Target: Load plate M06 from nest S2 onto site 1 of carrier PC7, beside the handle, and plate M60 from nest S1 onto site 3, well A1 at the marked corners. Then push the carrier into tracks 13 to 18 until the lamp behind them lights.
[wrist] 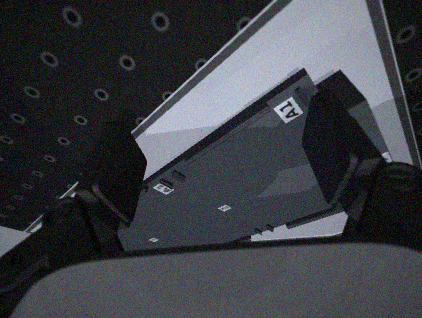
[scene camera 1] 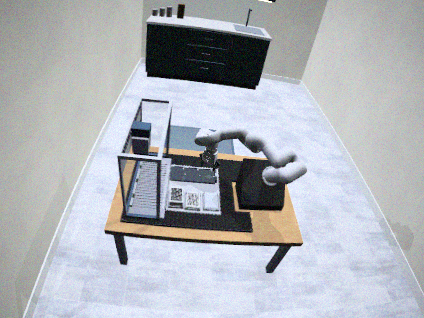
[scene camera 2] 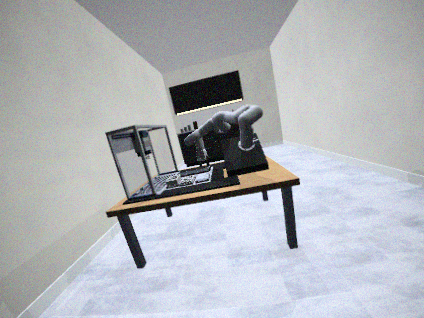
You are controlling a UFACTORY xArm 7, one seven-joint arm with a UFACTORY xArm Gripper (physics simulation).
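Frame: origin at the arm's base, x back, y left, z down, level; millimetres.
Where they show: gripper, between the fingertips: point(wrist: 217, 130) point(scene camera 1: 208, 167) point(scene camera 2: 204, 166); arm's base, origin of its link: point(scene camera 1: 270, 175) point(scene camera 2: 246, 144).
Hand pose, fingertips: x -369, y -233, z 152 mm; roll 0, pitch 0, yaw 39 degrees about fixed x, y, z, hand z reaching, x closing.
Things, the pixels of their centre, and the offset from my fingertips. "spot": a spot on its surface instead. Level surfaces: height alone.
- carrier, middle of its body: point(wrist: 188, 228) point(scene camera 1: 193, 174) point(scene camera 2: 192, 171) dy +66, dx -113, dz +6 mm
- white tray, middle of its body: point(wrist: 258, 241) point(scene camera 1: 194, 187) point(scene camera 2: 192, 176) dy +179, dx -115, dz +20 mm
- dark block, a spot on its surface: point(wrist: 345, 85) spot: dy +27, dx +53, dz +4 mm
- patterned dark plate, middle of its body: point(scene camera 1: 176, 196) point(scene camera 2: 174, 180) dy +286, dx -241, dz -12 mm
- lighter plate, middle of its body: point(scene camera 1: 193, 200) point(scene camera 2: 187, 179) dy +303, dx -135, dz +1 mm
- pale block, middle of its body: point(scene camera 1: 211, 200) point(scene camera 2: 202, 176) dy +308, dx -19, dz +1 mm
- framed enclosure, a spot on its surface: point(scene camera 1: 121, 187) point(scene camera 2: 116, 165) spot: dy +425, dx -552, dz -239 mm
- blue-topped head unit, a spot on its surface: point(scene camera 1: 141, 136) spot: dy +177, dx -457, dz -390 mm
- black perforated mat, height of its surface: dz +20 mm
The carrier point(scene camera 1: 186, 174) point(wrist: 220, 175), a long dark grey plate with white A1 and number labels, lies on the white tray point(wrist: 330, 35). My gripper point(scene camera 1: 210, 166) point(scene camera 2: 204, 163) point(wrist: 217, 130) is open and empty above the carrier's right end in scene camera 1; a dark block point(wrist: 345, 85) at that end is partly behind a finger in the wrist view. A patterned dark plate point(scene camera 1: 176, 194) and a lighter plate point(scene camera 1: 192, 200) sit in nests in front of the carrier, beside a pale block point(scene camera 1: 210, 201). Their names are unreadable. The slatted tracks point(scene camera 1: 145, 187) lie left; no lit lamp can be made out.
A framed enclosure point(scene camera 1: 120, 187) point(scene camera 2: 118, 165) with a blue-topped head unit point(scene camera 1: 141, 136) stands over the tracks. The arm's black base block point(scene camera 1: 260, 192) point(scene camera 2: 245, 162) stands at the right. A black perforated mat point(scene camera 1: 235, 222) point(wrist: 85, 80) lies under the tray.
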